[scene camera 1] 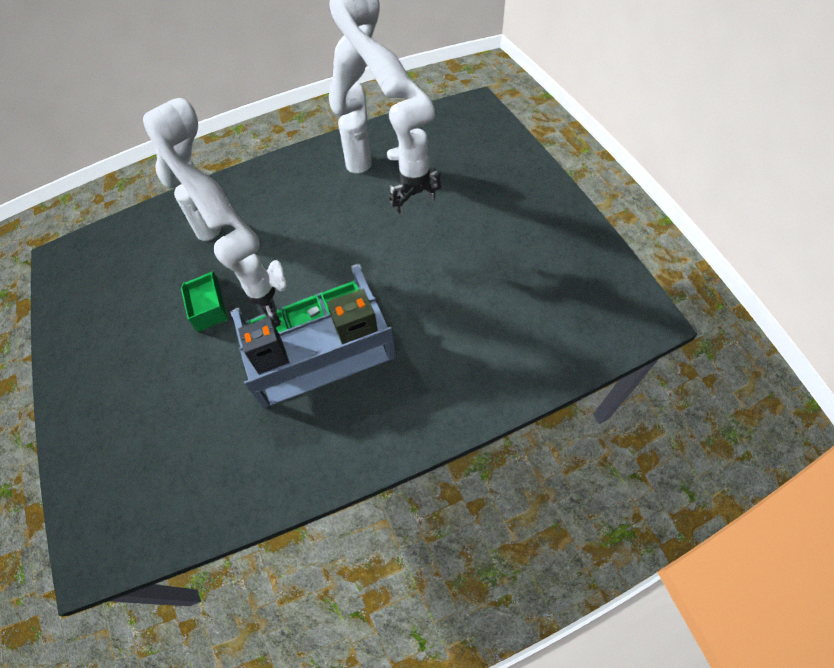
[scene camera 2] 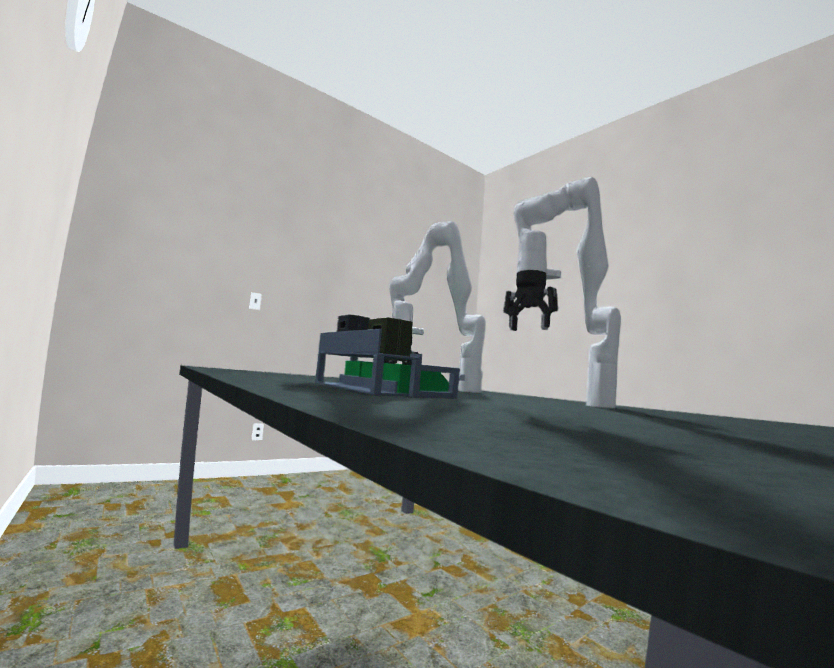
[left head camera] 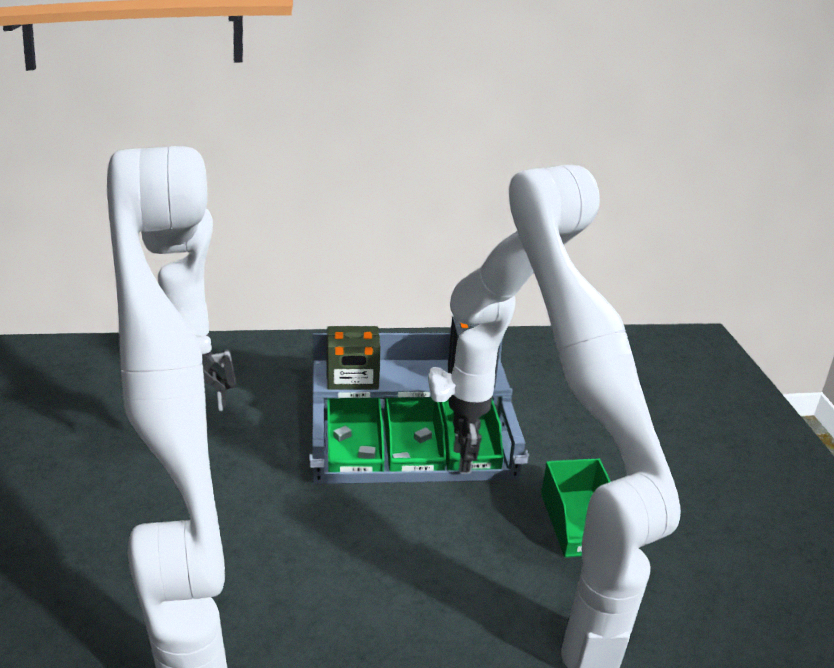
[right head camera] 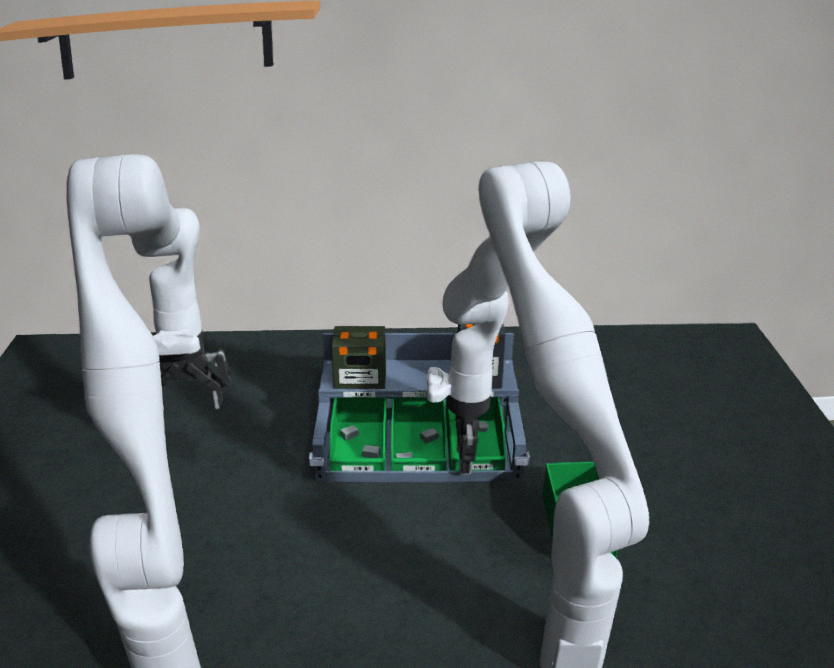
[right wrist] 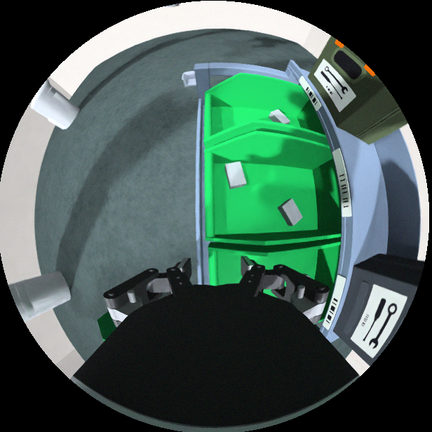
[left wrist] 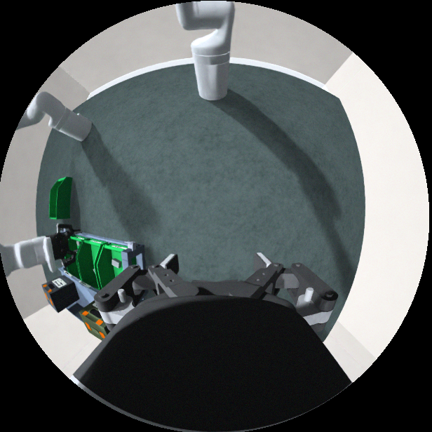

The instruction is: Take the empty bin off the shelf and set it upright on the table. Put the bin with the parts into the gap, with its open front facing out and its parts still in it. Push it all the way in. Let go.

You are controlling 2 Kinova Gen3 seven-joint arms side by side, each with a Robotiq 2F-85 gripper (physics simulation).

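Frame: origin at the left arm's base, x ahead, y left, z up, level; millimetres.
Seen in the pictures: left gripper, between the fingertips: (scene camera 1: pixel 415 206) (scene camera 2: pixel 528 330) (right head camera: pixel 190 407); right gripper, between the fingertips: (scene camera 1: pixel 274 316) (left head camera: pixel 461 461) (right head camera: pixel 463 462); left arm's base, origin of its link: (scene camera 1: pixel 358 164) (scene camera 2: pixel 600 406); right arm's base, origin of its link: (scene camera 1: pixel 208 230) (scene camera 2: pixel 468 391) (left head camera: pixel 591 655) (right head camera: pixel 571 662).
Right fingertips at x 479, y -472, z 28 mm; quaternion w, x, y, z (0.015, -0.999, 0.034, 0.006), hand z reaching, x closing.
Offsets run from my right fingertips to a thing's middle. "*": to the spot under its first point.
The empty bin @(dz +10, dx -166, dy -178 mm) (left head camera: pixel 572 480) (right head camera: pixel 567 475) (scene camera 1: pixel 203 297) (left wrist: pixel 60 200) stands upright on the table beside the shelf. The bin with the parts @(dz +16, dx +75, dy -31 mm) (left head camera: pixel 492 445) (right head camera: pixel 492 445) (right wrist: pixel 320 262) sits in the rightmost bay of the shelf in the head views, its labelled front facing out, level with its neighbours; a grey part @(dz -14, dx +128, dy -54 mm) (right head camera: pixel 481 425) shows in it. My right gripper (left head camera: pixel 467 467) (right head camera: pixel 465 467) (right wrist: pixel 215 265) is open and empty at that bin's front lip, hiding some of it. My left gripper (scene camera 1: pixel 417 200) (scene camera 2: pixel 529 325) (left wrist: pixel 215 262) is open and empty, high above the table, away from the shelf.
The blue-grey shelf @(* dz -16, dx -16, dy +85 mm) (left head camera: pixel 417 477) (right head camera: pixel 417 477) (right wrist: pixel 364 165) also holds two green bins @(dz +16, dx +90, dy +187 mm) (left head camera: pixel 355 417) @(dz +16, dx +81, dy +75 mm) (left head camera: pixel 410 445) with grey parts. An olive case @(dz +123, dx +188, dy +180 mm) (left head camera: pixel 353 358) (scene camera 1: pixel 352 316) and a dark case @(dz +135, dx +165, dy -50 mm) (scene camera 1: pixel 262 347) (right wrist: pixel 380 300) stand on its top, the dark one close to my right arm.
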